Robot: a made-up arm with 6 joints. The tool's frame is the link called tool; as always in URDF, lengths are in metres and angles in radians. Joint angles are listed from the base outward.
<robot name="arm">
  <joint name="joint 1" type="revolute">
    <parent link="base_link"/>
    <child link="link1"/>
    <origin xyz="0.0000 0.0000 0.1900"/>
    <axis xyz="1 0 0"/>
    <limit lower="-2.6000" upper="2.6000"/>
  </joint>
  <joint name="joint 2" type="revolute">
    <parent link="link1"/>
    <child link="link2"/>
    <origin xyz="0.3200 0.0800 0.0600"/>
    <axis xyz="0 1 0"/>
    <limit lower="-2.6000" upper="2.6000"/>
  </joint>
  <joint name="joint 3" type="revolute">
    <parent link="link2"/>
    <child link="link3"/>
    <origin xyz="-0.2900 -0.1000 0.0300"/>
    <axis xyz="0 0 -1"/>
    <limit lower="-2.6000" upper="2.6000"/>
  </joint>
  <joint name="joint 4" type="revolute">
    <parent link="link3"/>
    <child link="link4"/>
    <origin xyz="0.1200 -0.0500 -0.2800"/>
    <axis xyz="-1 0 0"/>
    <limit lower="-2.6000" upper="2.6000"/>
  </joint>
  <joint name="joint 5" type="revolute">
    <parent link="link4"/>
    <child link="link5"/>
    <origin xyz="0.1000 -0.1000 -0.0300"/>
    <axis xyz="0 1 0"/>
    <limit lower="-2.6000" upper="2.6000"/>
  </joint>
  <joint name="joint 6" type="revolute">
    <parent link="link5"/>
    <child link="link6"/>
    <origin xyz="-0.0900 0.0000 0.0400"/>
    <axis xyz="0 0 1"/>
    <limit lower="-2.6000" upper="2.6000"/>
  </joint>
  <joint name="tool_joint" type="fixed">
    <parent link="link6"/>
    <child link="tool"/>
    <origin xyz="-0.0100 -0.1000 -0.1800"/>
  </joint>
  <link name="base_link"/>
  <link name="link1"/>
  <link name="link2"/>
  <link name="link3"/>
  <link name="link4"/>
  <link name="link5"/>
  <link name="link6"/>
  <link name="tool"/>
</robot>
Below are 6 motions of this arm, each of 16 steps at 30 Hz.
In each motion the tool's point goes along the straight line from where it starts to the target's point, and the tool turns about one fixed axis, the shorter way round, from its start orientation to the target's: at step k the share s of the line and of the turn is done. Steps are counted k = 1, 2, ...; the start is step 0. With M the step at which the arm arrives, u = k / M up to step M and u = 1 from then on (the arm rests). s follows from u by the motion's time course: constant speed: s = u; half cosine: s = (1 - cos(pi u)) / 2; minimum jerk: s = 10 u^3 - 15 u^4 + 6 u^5.
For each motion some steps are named. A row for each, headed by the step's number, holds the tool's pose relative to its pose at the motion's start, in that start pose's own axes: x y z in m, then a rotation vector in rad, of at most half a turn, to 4 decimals.
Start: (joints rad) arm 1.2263 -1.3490 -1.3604 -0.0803 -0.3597 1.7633
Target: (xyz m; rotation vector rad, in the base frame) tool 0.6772 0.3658 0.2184 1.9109 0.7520 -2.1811
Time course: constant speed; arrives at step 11
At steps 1, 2, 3, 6, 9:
1: 0.0179 0.0077 0.0007 0.0124 -0.0323 0.0867
2: 0.0358 0.0154 0.0014 0.0248 -0.0646 0.1733
3: 0.0537 0.0231 0.0021 0.0372 -0.0969 0.2600
6: 0.1074 0.0461 0.0042 0.0743 -0.1938 0.5199
9: 0.1612 0.0692 0.0062 0.1115 -0.2908 0.7799

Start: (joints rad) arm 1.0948 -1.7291 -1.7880 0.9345 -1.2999 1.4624
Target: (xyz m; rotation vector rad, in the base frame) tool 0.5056 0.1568 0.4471 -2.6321 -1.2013 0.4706
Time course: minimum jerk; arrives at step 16
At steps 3, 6, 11, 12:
3: -0.0032 0.0031 0.0033 0.0253 0.0075 -0.0198
6: -0.0183 0.0175 0.0183 0.1429 0.0426 -0.1119
11: -0.0545 0.0523 0.0547 0.4259 0.1269 -0.3333
12: -0.0595 0.0571 0.0598 0.4656 0.1387 -0.3644

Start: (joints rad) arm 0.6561 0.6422 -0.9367 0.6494 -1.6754 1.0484
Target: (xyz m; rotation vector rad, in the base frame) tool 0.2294 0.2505 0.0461 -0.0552 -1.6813 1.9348
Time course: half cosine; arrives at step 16
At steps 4, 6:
4: -0.0066 0.0217 0.0038 0.0755 0.0243 0.0564
6: -0.0140 0.0458 0.0080 0.1591 0.0512 0.1189

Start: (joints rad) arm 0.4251 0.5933 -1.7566 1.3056 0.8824 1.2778
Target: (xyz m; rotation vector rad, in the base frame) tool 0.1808 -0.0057 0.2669 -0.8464 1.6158 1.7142
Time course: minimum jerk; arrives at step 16
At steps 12, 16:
12: -0.0863 0.0689 -0.0401 0.9344 0.4383 0.1639
16: -0.0963 0.0769 -0.0447 1.0423 0.4890 0.1828

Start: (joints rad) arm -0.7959 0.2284 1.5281 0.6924 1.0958 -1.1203
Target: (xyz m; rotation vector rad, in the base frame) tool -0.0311 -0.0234 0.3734 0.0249 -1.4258 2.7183
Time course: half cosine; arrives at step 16
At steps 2, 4, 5, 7, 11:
2: 0.0003 -0.0012 0.0054 -0.0217 0.0114 0.0157
4: 0.0011 -0.0048 0.0207 -0.0837 0.0440 0.0605
5: 0.0017 -0.0073 0.0313 -0.1270 0.0668 0.0918
7: 0.0030 -0.0132 0.0568 -0.2299 0.1210 0.1662
11: 0.0059 -0.0255 0.1097 -0.4444 0.2339 0.3213

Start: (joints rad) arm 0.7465 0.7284 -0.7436 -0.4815 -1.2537 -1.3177
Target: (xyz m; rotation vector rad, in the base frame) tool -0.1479 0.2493 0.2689 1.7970 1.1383 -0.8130
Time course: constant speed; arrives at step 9
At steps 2, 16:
2: -0.0462 0.0046 0.0163 -0.0044 0.0944 -0.0173
16: -0.2079 0.0205 0.0735 -0.0200 0.4248 -0.0778

